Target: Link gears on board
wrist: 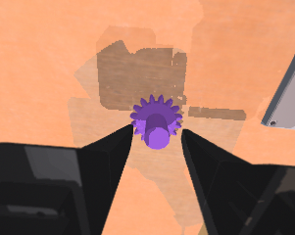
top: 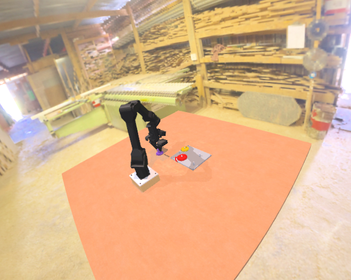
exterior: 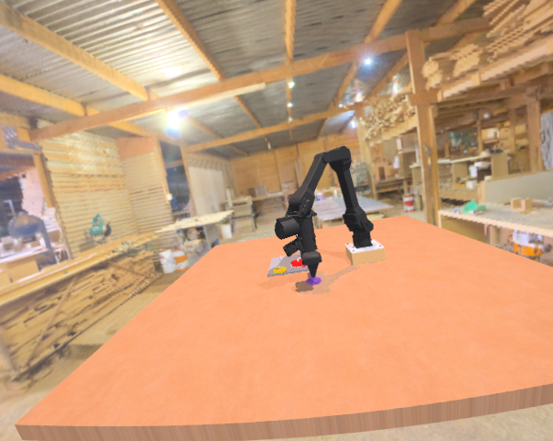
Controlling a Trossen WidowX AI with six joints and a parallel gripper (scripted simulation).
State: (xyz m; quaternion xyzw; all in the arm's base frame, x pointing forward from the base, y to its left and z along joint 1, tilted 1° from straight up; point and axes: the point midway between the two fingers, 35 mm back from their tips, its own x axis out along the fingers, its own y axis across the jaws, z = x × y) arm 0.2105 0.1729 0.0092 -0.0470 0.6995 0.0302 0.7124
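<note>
Now: gripper tip 130 mm short of the yellow gear, 120 mm to the left of it and 10 mm above it. From my gripper tip the other things lie so: red gear 60 mm ahead, 180 mm to the right, 10 mm below; then purple gear 10 mm below.
</note>
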